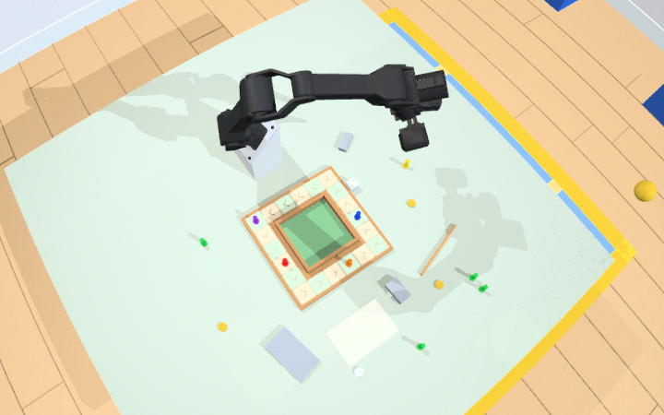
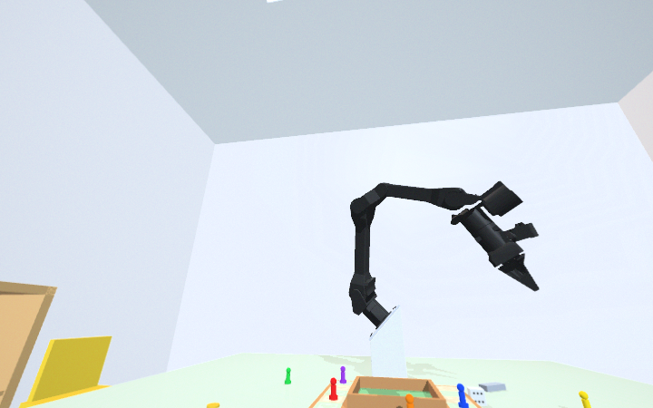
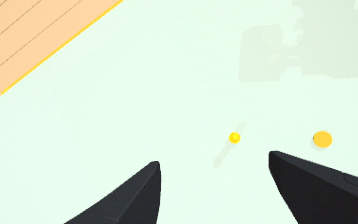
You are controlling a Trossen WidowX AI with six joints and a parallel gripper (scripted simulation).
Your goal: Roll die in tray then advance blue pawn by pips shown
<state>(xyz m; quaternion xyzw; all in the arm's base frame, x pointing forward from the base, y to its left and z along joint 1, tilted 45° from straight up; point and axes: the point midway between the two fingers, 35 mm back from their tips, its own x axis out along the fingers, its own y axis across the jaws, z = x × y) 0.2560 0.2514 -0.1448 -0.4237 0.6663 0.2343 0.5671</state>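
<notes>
Now: gripper tip 20 cm above the white die, 15 cm to the left of it and 2 cm past it. Round my gripper tip: blue pawn 21 cm to the right, 18 cm below, 5 cm ahead; then thin wooden stick 26 cm ahead, 20 cm below, 10 cm to the right; then orange pawn 31 cm to the right, 18 cm below, 13 cm ahead.
</notes>
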